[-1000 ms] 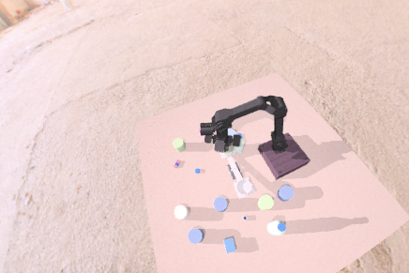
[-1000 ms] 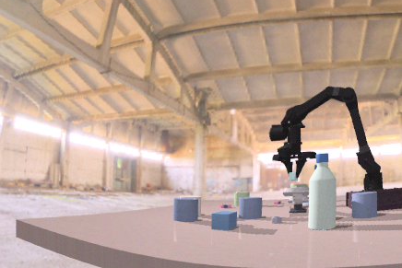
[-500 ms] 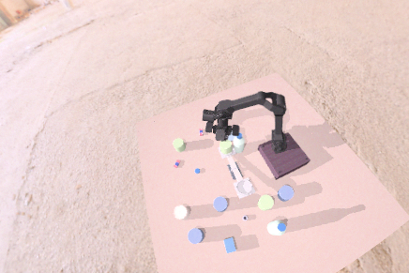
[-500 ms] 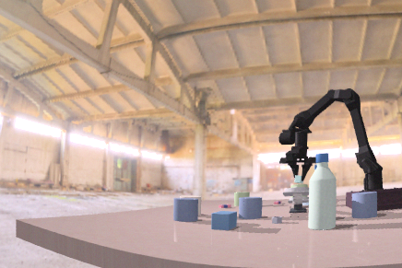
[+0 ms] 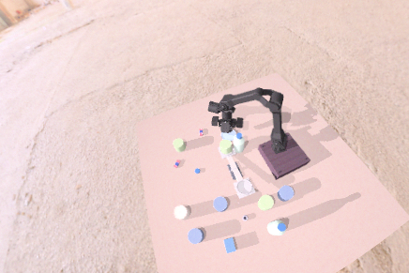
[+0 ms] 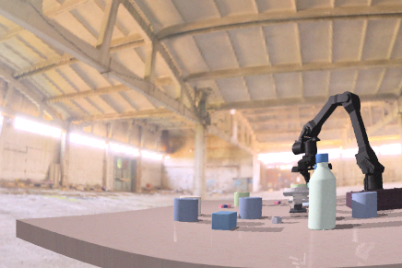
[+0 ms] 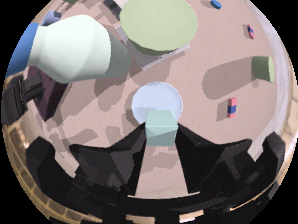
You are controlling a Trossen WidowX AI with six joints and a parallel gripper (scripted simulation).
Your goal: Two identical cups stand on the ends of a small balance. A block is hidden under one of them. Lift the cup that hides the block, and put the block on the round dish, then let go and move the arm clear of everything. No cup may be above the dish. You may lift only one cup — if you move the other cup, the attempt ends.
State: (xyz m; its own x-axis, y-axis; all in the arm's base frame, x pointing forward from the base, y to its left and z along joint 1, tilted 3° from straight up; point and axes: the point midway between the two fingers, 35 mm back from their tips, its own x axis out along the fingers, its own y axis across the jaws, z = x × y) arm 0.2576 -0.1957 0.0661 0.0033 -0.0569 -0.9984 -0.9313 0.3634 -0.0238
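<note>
My gripper tip is 7 cm above the pale round dish. Round my gripper tip: cream cylinder: 42 cm to the left, 38 cm ahead, 4 cm below; pale teal block: 1 cm above.
</note>
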